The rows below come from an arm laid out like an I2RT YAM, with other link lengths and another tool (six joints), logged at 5 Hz.
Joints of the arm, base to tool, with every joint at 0 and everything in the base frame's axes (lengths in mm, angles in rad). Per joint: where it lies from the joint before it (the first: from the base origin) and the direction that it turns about. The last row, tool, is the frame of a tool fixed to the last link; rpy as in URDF.
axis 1: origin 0 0 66.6 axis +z
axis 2: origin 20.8 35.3 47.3 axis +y
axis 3: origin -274.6 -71.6 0 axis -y
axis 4: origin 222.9 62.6 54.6 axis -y
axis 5: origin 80.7 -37 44.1 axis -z
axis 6: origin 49.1 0 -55.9 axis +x
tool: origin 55 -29 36 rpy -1.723 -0.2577 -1.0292
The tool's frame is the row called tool.
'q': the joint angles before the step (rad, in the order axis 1, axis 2, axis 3, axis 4, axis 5, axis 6). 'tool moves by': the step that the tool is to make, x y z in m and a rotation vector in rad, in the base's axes. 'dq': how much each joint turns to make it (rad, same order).
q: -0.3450 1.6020 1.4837 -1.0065 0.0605 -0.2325
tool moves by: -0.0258 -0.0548 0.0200 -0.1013 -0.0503 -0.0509
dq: -0.1834 -0.0352 -0.0007 0.0632 -0.0007 -0.1502
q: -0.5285 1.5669 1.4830 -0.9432 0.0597 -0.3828
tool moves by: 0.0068 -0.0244 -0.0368 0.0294 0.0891 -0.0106
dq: -0.0506 0.1091 -0.0010 0.0215 0.0000 -0.0456
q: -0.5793 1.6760 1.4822 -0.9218 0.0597 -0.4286
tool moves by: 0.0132 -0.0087 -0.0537 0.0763 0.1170 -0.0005
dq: 0.0000 0.1433 -0.0001 0.0037 0.0004 0.0004
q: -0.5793 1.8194 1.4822 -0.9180 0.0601 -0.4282
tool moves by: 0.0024 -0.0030 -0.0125 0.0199 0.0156 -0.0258
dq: 0.0000 0.0344 0.0002 0.0086 0.0000 0.0271
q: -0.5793 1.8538 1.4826 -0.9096 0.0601 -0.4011
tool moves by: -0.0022 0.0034 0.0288 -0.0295 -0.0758 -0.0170
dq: 0.0047 -0.0675 0.0087 0.0021 -0.0087 0.0259
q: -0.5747 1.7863 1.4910 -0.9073 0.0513 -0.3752
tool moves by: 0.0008 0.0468 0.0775 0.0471 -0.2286 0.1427
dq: 0.0531 -0.1768 0.0597 -0.0661 -0.1823 -0.0110
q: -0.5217 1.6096 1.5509 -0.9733 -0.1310 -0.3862
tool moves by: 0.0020 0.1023 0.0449 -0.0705 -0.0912 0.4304
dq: 0.2090 -0.1511 0.0004 -0.0764 -0.0982 -0.2039
